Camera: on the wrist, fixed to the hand. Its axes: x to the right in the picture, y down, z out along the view.
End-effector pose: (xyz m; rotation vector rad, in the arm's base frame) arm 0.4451 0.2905 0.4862 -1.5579 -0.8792 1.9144
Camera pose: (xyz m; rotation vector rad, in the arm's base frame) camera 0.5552 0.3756 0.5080 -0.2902 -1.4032 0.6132
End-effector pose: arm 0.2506 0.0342 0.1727 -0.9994 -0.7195 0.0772
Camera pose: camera 0.3214 -0.0837 0.2028 -0.0949 -1.3434 -1.3688
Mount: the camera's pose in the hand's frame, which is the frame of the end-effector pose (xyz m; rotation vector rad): 0.0258 -0.0714 -0.1186 0.0406 0.0024 -1.7024
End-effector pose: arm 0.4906 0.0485 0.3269 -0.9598 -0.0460 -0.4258
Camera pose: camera 0.4701 -0.0906 0.3199 -0.6741 -0.9044 -1.9616
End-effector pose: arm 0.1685 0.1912 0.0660 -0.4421 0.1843 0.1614
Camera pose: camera 0.1906 0.0785 -0.0155 -0.4349 -0.2269 -1.5078
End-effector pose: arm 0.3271 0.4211 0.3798 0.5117 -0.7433 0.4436
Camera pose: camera 0.4448 0.4388 0.3045 0.9785 -0.1002 -1.1266
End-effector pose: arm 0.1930 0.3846 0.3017 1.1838 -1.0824 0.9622
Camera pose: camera 0.2833 0.4926 0.3056 1.5541 0.1881 -0.3679
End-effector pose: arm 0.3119 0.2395 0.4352 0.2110 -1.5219 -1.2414
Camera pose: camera 0.3642 0.1223 0.3773 -1.7016 1.1251 2.3028
